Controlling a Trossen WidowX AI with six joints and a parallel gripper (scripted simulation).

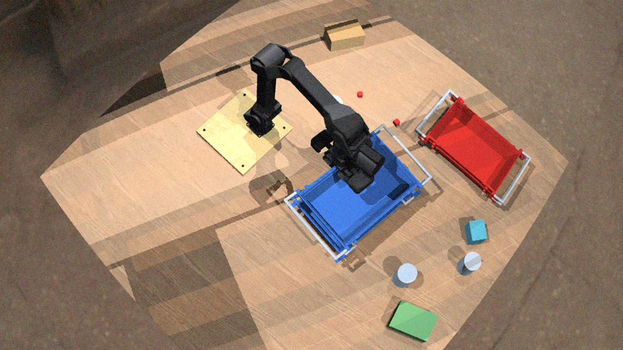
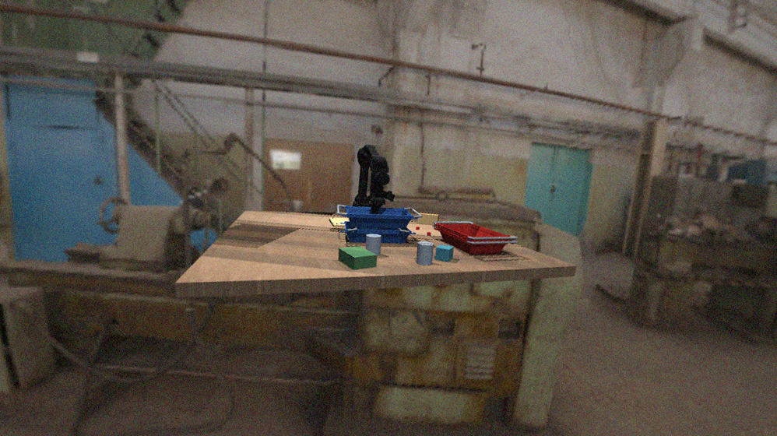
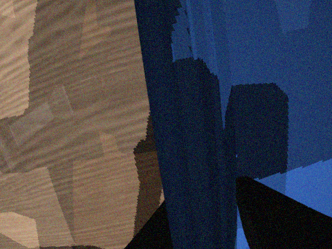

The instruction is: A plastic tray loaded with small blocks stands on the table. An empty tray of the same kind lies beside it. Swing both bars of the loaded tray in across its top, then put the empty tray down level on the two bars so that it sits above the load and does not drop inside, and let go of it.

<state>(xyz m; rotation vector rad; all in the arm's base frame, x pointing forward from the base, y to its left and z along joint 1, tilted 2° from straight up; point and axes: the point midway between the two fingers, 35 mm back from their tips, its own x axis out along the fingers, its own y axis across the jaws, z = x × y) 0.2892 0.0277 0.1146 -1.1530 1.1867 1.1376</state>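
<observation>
My gripper tip is now 8 cm short of the blue tray, 3 cm below it and 1 cm to the left of it. From my gripper tip the other things lie so: cyan cube: 40 cm ahead, 19 cm to the left, 6 cm below; then green block: 43 cm ahead, 14 cm to the right, 6 cm below; then tan box: 40 cm to the left, 36 cm behind, 5 cm below.
</observation>
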